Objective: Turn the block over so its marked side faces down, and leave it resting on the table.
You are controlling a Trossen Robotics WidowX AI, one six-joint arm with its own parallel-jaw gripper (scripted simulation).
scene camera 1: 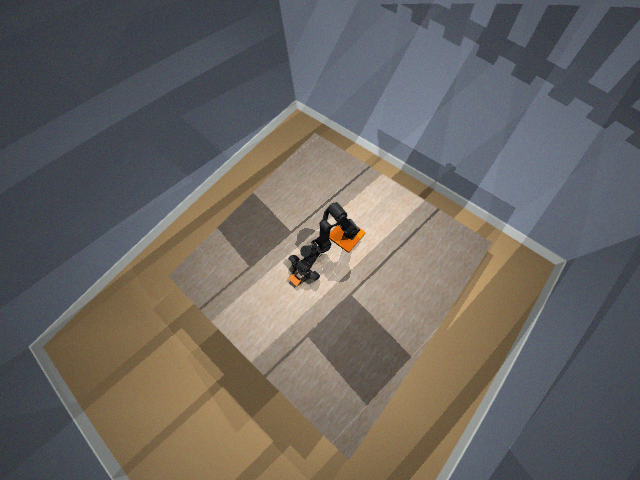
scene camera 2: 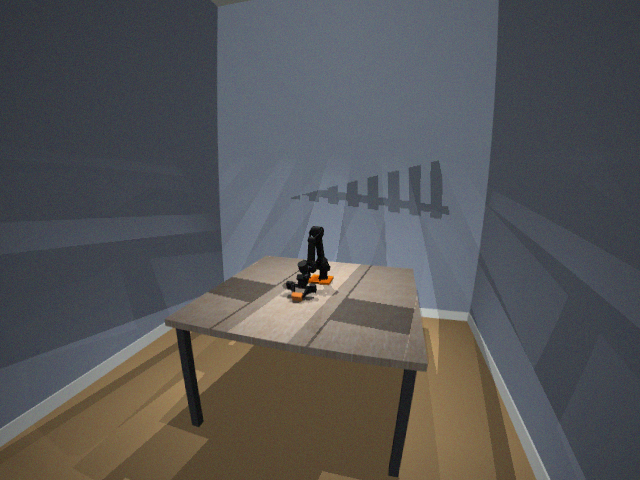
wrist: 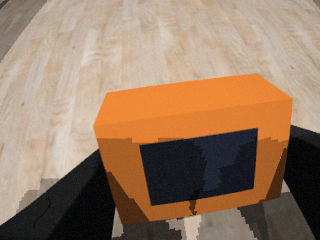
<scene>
My gripper [wrist: 194,146] carries an orange block.
</scene>
